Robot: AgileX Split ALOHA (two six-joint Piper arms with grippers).
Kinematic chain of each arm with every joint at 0, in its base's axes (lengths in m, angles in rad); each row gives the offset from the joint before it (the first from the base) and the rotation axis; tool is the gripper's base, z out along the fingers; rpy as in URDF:
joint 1: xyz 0 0 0.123 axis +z
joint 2: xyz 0 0 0 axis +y
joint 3: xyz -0.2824 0 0.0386 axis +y
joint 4: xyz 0.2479 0 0.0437 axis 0.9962 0 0.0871
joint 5: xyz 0 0 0 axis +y
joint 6: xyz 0.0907 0 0.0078 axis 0.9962 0 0.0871
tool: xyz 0 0 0 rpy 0 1.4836 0
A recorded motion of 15 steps. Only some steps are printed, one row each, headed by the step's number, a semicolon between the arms.
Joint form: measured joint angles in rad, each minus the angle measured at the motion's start. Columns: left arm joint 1, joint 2, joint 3, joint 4, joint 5, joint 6; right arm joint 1, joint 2, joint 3, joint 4, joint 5, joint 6.
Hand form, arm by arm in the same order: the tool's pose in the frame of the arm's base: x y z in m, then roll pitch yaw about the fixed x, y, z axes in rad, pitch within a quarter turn. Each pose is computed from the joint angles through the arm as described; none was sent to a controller.
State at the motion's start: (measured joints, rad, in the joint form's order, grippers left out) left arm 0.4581 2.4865 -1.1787 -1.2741 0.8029 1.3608; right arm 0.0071 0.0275 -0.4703 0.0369 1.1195 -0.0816
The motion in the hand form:
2: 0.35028 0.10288 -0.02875 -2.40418 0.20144 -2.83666; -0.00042 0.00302 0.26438 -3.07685 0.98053 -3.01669
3: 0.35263 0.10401 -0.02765 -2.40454 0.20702 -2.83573; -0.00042 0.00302 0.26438 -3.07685 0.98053 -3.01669
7: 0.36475 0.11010 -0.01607 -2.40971 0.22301 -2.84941; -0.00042 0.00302 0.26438 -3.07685 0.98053 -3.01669
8: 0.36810 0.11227 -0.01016 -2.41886 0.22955 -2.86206; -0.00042 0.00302 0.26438 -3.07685 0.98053 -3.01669
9: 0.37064 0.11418 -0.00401 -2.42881 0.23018 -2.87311; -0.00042 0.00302 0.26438 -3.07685 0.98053 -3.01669
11: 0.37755 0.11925 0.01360 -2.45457 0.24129 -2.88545; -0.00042 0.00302 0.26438 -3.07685 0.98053 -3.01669
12: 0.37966 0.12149 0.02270 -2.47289 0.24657 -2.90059; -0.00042 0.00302 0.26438 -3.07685 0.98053 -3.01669
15: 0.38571 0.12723 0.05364 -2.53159 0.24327 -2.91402; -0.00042 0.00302 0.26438 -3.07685 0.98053 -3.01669
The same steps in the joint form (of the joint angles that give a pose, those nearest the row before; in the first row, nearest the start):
2: 0.0000 0.0000 -0.0072 0.0035 -0.0002 -0.0019; 0.0000 0.0000 0.0000 0.0000 0.0000 0.0000
3: 0.0000 0.0000 -0.0168 0.0060 0.0011 -0.0072; 0.0000 0.0000 0.0000 0.0000 0.0000 0.0000
7: 0.0000 -0.0143 -0.0714 0.0645 0.0207 -0.0741; 0.0000 0.0000 0.0000 0.0000 0.0000 0.0000
8: 0.0000 -0.0261 -0.0865 0.0944 0.0255 -0.0992; 0.0000 0.0000 0.0000 0.0000 0.0000 0.0000
9: 0.0000 -0.0395 -0.0990 0.1278 0.0309 -0.1307; 0.0000 0.0000 0.0000 0.0000 0.0000 0.0000
11: 0.0000 -0.0783 -0.1271 0.1922 0.0388 -0.2022; 0.0000 0.0000 0.0000 0.0000 0.0000 0.0000
12: 0.0000 -0.0999 -0.1379 0.2317 0.0433 -0.2347; 0.0000 0.0000 0.0000 0.0000 0.0000 0.0000
15: -0.0038 -0.1724 -0.1711 0.3550 0.0572 -0.3765; 0.0000 0.0000 0.0000 0.0000 0.0000 0.0000

